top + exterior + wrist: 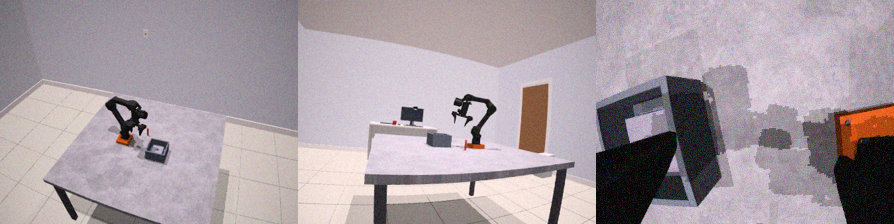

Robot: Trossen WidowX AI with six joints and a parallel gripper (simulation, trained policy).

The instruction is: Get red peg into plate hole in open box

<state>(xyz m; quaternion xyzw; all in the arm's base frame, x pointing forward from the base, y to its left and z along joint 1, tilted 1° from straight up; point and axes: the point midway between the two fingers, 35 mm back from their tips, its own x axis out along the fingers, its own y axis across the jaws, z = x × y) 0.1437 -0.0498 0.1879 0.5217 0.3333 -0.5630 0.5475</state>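
Right now the red peg is 200 mm to the left of my gripper tip and 150 mm below it. Also, from my gripper tip: dark grey box: 180 mm ahead, 160 mm below, 40 mm to the left; plate: 180 mm ahead, 140 mm below, 40 mm to the left.
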